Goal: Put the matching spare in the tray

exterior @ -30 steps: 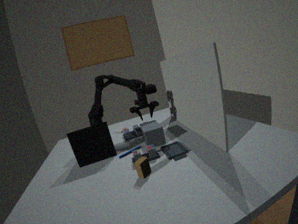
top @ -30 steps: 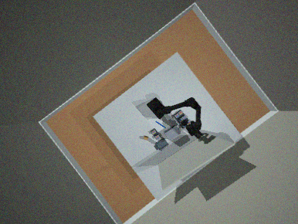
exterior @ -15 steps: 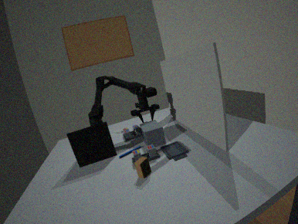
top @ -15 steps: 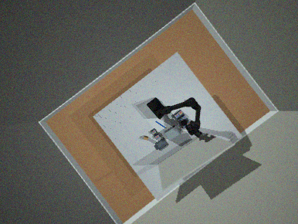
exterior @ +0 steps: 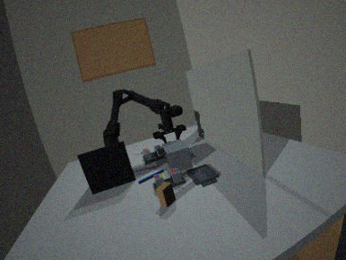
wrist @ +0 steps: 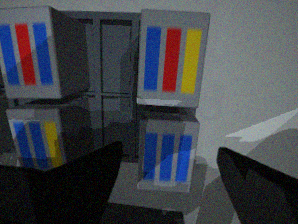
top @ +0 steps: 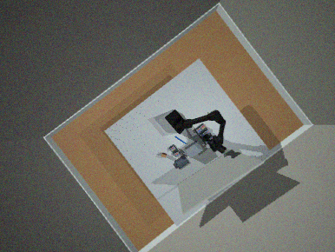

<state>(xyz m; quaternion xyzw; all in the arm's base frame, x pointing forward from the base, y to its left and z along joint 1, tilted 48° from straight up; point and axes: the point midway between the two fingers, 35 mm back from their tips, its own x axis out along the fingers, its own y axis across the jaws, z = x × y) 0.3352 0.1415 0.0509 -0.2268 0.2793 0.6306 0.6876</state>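
My gripper tip is 350 mm to the left of the dark tray, 40 mm above it and 20 mm past it. From my gripper tip the other things lie so: grey panel: 210 mm to the right, 190 mm ahead, 180 mm above; blue pen: 210 mm behind, 200 mm to the right, 40 mm below; dark rack: 80 mm behind, 40 mm to the left, 40 mm below.
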